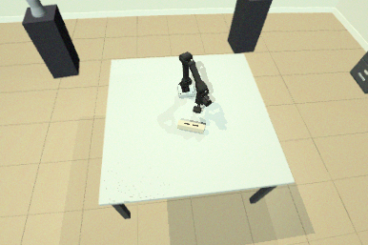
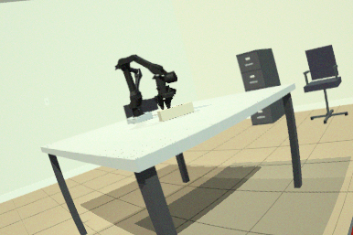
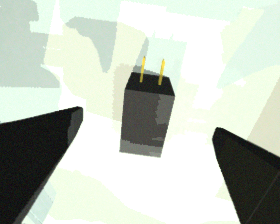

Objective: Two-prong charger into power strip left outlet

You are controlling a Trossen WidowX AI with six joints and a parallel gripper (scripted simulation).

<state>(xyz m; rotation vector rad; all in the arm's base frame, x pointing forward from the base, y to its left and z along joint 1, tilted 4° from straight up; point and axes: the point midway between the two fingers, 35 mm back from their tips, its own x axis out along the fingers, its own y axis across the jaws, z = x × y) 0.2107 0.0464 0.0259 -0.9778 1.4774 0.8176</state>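
My gripper tip is 2 cm to the right of the black two-prong charger and 2 cm above it.
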